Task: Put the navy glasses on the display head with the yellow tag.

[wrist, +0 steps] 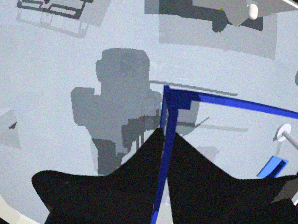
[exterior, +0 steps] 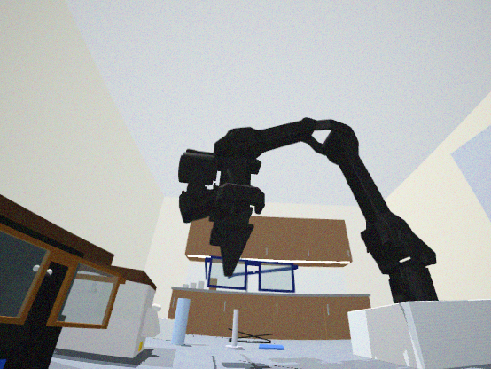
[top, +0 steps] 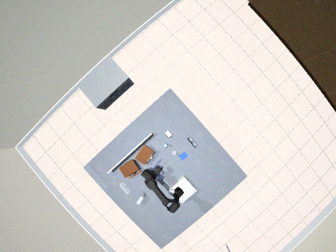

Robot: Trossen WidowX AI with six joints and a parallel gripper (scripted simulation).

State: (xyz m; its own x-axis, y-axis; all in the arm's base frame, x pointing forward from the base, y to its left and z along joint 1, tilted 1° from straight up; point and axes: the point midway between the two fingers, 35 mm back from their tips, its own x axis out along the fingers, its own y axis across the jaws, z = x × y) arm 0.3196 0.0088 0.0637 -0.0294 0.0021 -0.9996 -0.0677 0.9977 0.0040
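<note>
The thin white post lies 260 mm to the right of my gripper tip, 90 mm below it and 40 mm behind it. The rest, counted from my gripper tip: flat blue piece (300 mm to the right, 140 mm behind, 110 mm below); white box (370 mm to the right, 140 mm ahead, 90 mm below); pale blue cylinder (270 mm to the right, 90 mm ahead, 60 mm below).
</note>
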